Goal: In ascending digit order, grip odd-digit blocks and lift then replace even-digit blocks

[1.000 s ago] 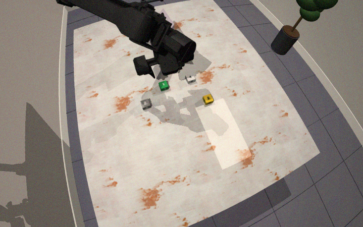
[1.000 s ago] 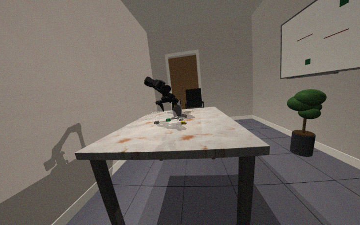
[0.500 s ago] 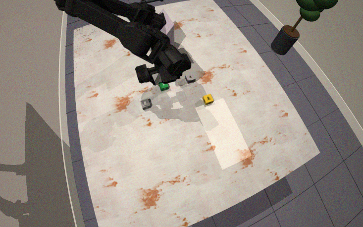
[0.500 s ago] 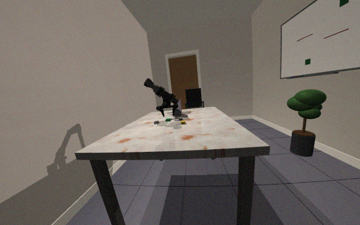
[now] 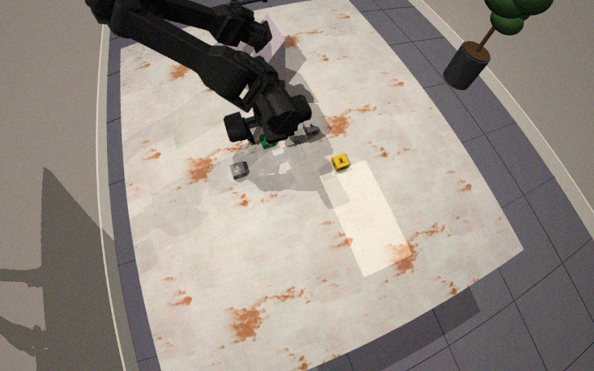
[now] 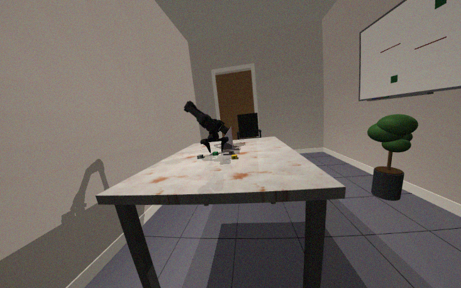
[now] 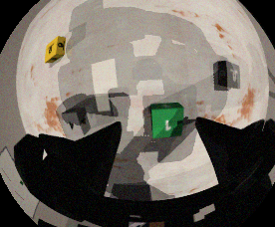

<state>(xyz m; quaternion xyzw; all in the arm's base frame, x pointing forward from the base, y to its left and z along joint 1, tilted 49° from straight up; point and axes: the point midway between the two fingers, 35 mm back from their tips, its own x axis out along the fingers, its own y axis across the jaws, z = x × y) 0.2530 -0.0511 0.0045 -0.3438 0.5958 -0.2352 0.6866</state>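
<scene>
Right now my gripper tip is 10 mm to the left of the green block and 10 mm above it. From my gripper tip the other things lie so: white block: 110 mm to the left, 10 mm below, 10 mm behind; grey block: 90 mm to the right, 60 mm ahead, 10 mm below; yellow block: 150 mm to the left, 110 mm ahead, 10 mm below.
</scene>
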